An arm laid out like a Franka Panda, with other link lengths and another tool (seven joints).
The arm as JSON. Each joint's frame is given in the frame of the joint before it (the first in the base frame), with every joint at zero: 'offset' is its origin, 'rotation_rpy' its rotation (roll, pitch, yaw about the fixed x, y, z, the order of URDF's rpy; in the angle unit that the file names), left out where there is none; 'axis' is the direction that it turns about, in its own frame. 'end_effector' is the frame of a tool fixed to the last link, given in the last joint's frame.
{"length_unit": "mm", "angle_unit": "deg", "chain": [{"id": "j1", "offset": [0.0, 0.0, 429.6], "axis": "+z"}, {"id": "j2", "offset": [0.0, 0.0, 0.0], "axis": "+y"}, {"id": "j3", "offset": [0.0, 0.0, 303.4], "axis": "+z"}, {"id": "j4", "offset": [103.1, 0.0, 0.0], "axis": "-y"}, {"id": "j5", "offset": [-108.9, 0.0, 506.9], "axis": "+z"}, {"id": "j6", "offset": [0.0, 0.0, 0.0], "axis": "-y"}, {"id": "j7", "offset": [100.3, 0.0, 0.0], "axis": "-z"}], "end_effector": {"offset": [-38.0, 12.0, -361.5], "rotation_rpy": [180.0, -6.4, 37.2]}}
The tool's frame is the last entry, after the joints.
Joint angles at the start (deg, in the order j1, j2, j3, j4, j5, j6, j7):
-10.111, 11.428, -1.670, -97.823, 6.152, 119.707, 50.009
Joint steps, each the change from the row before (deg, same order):
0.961, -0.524, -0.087, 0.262, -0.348, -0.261, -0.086
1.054, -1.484, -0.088, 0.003, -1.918, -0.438, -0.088
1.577, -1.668, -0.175, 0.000, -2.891, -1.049, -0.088
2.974, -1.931, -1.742, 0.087, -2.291, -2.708, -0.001
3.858, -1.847, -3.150, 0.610, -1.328, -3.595, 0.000
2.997, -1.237, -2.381, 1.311, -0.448, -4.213, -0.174
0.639, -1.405, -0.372, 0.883, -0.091, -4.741, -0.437
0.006, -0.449, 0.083, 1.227, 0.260, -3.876, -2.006
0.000, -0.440, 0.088, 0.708, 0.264, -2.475, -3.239
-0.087, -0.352, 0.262, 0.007, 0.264, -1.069, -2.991
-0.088, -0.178, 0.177, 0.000, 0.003, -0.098, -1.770
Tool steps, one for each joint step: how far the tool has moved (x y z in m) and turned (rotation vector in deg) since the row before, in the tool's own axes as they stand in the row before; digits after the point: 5 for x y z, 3 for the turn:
-0.00052, -0.01196, -0.00848, 0.128, 0.452, -1.176
0.00216, -0.00690, -0.01779, -0.908, 1.253, -2.180
-0.00124, -0.00686, -0.01947, -1.670, 1.029, -3.091
-0.00820, -0.00389, -0.02333, -1.731, -0.244, -2.458
-0.00863, 0.00065, -0.02707, -1.278, -0.806, -1.311
-0.01105, -0.00123, -0.02592, -0.573, -1.518, -0.867
-0.01842, 0.00336, -0.02344, -0.323, -2.429, -0.607
-0.01569, 0.00263, -0.01534, 0.118, -2.225, -1.949
-0.01213, 0.00133, -0.01115, 0.498, -1.364, -3.196
-0.00829, -0.00151, -0.00419, 0.609, -0.734, -3.072
-0.00145, -0.00024, -0.00227, 0.244, 0.080, -1.834

